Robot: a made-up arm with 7 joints. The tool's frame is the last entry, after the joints.
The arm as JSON. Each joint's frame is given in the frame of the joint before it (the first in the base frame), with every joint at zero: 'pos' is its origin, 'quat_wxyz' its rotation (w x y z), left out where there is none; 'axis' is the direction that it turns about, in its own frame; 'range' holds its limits. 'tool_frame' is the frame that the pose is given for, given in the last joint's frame.
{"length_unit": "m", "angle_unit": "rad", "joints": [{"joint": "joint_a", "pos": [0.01, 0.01, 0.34], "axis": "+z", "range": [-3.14, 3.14]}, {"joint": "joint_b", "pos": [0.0, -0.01, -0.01], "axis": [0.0, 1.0, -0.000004], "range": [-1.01, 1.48]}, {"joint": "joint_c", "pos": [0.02, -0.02, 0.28], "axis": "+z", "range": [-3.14, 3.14]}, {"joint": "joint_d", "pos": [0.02, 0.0, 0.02], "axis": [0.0, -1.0, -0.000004], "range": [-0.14, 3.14]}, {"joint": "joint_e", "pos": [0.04, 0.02, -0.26], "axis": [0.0, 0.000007, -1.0], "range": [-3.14, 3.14]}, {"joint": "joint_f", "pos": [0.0, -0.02, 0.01], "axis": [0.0, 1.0, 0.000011], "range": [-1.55, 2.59]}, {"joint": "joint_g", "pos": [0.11, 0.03, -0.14], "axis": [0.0, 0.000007, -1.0], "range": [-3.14, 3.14]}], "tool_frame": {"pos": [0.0, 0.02, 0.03], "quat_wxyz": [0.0, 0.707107, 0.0, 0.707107]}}
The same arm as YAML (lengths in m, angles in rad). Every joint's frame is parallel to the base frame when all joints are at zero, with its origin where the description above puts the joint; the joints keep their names.
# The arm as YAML. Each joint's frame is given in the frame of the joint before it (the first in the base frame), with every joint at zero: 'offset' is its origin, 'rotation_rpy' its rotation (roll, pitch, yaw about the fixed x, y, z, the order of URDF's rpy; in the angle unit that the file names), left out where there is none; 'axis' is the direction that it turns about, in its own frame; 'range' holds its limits. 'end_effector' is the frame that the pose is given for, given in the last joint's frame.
length_unit: m
angle_unit: rad
chain:
  - id: joint_a
    offset: [0.01, 0.01, 0.34]
    axis: [0.0, 0.0, 1.0]
    range: [-3.14, 3.14]
  - id: joint_b
    offset: [0.0, -0.01, -0.01]
    axis: [0.0, 1.0, 0.0]
    range: [-1.01, 1.48]
  - id: joint_c
    offset: [0.02, -0.02, 0.28]
    axis: [0.0, 0.0, 1.0]
    range: [-3.14, 3.14]
  - id: joint_d
    offset: [0.02, 0.0, 0.02]
    axis: [0.0, -1.0, 0.0]
    range: [-0.14, 3.14]
  - id: joint_e
    offset: [0.04, 0.02, -0.26]
    axis: [0.0, 0.0, -1.0]
    range: [-3.14, 3.14]
  - id: joint_f
    offset: [0.0, -0.02, 0.01]
    axis: [0.0, 1.0, 0.0]
    range: [-1.55, 2.59]
  - id: joint_g
    offset: [0.11, 0.03, -0.14]
    axis: [0.0, 0.0, -1.0]
    range: [-3.14, 3.14]
end_effector:
  offset: [0.0, 0.02, 0.03]
  rotation_rpy: [3.1416, -1.5708, 0.0]

